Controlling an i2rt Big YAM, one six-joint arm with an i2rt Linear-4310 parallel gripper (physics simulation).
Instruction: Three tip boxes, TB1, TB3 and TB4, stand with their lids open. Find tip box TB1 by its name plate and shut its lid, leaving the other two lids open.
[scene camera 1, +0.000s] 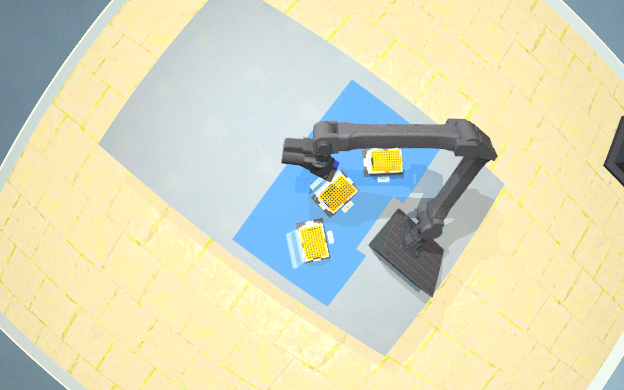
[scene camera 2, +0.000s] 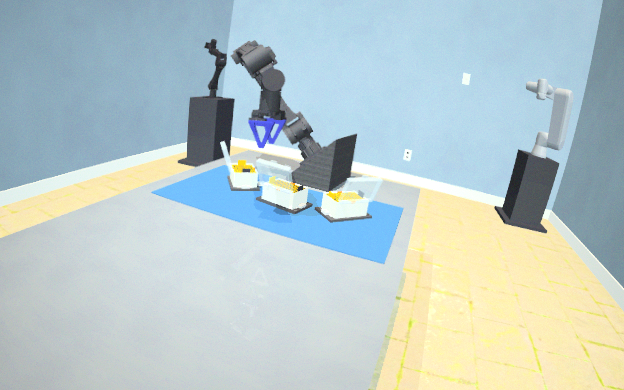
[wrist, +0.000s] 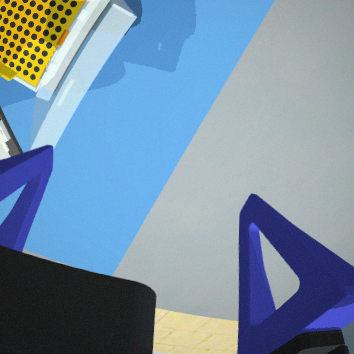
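Pixels of known places: gripper, fingertip midpoint: (scene camera 2: 266, 145) (wrist: 150, 180); arm's base, origin of the base link: (scene camera 1: 408, 241) (scene camera 2: 315, 157).
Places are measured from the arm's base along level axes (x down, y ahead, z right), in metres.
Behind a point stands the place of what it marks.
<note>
Three white tip boxes with yellow racks stand with clear lids raised: the upper-right box (scene camera 1: 386, 161) (scene camera 2: 245, 179) @[x 0.057, y 0.274, z 0.171 m], the middle box (scene camera 1: 338, 194) @[x 0.037, y 0.309, z 0.005 m] (scene camera 2: 284, 196) (wrist: 25, 40) @[x 0.037, y 0.316, z 0.028 m] and the lower box (scene camera 1: 314, 242) (scene camera 2: 345, 207) @[x 0.052, y 0.339, z -0.200 m]. The middle box's lid (scene camera 2: 274, 170) @[x -0.034, y 0.398, z 0.017 m] (wrist: 82, 80) @[x -0.049, y 0.396, z 0.018 m] leans back; the lower box's lid (scene camera 1: 294, 249) @[x -0.002, y 0.339, z -0.242 m] (scene camera 2: 364, 190) @[x -0.014, y 0.341, z -0.247 m] also stands open, as does the upper-right box's lid (scene camera 2: 226, 156) @[x -0.024, y 0.317, z 0.230 m]. Small white plates (scene camera 1: 383, 179) @[x 0.092, y 0.187, z 0.151 m] lie beside the boxes; their text is unreadable, so TB1 cannot be told. My gripper (scene camera 2: 266, 145) @[x -0.115, y 0.448, z 0.029 m] (wrist: 150, 180) @[x -0.115, y 0.448, z 0.029 m] is open and empty, above the boxes and near the middle box's lid side in the top view.
The boxes stand on a blue mat (scene camera 1: 270, 225) @[x 0.094, y 0.455, z -0.227 m] (scene camera 2: 200, 195) @[x 0.094, y 0.420, z 0.264 m] (wrist: 150, 150) @[x 0.094, y 0.478, z 0.133 m] on a grey surface (scene camera 1: 200, 100) @[x 0.097, y 0.958, z 0.031 m]. My arm (scene camera 1: 395, 136) @[x -0.401, y 0.312, z 0.173 m] reaches over the upper-right box. Its dark base (scene camera 1: 405, 260) @[x -0.068, y -0.004, z -0.068 m] (scene camera 2: 330, 165) @[x -0.006, y 0.100, z -0.085 m] stands beside the mat. Two other arms stand on dark pedestals (scene camera 2: 210, 130) (scene camera 2: 527, 190) farther off.
</note>
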